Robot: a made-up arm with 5 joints.
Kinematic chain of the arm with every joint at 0, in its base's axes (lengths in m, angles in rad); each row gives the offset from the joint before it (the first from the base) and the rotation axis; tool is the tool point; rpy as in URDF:
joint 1: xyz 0 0 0.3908 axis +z
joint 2: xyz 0 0 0 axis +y
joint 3: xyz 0.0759 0 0.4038 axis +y
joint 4: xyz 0.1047 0 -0.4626 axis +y
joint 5: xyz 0.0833 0 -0.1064 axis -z
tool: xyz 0 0 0 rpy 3.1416 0 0
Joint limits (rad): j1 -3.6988..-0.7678 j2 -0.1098..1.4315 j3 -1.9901..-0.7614 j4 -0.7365..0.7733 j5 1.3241..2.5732
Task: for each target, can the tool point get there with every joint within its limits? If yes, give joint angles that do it. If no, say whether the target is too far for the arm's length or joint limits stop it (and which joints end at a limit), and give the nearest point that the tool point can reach.
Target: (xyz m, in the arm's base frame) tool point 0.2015 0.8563 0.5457
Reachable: no: joint limits stop it (at a limit: joint 1, joint 2, joint 3, joint 4) | nearest point -0.4633 0.2887 0.4850 | short by 0.876 m
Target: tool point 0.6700 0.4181 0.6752
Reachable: no: joint limits stop it (at a limit: joint 1, joint 2, joint 3, joint 4) | nearest point 0.3999 -0.3860 0.6699 | short by 0.848 m
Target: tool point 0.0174 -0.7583 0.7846
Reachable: yes | joints -1.5478 0.2286 -1.4860 -0.1149 1.8420
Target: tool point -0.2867 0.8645 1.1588
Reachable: no: too far | nearest point -0.5492 0.3422 1.1002 | short by 0.587 m
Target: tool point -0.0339 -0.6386 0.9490
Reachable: yes | joints -1.6239 0.0145 -1.4715 -0.3280 2.2643
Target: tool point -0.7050 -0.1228 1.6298
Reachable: no: too far | nearest point -0.4731 -0.0824 1.2223 | short by 0.471 m
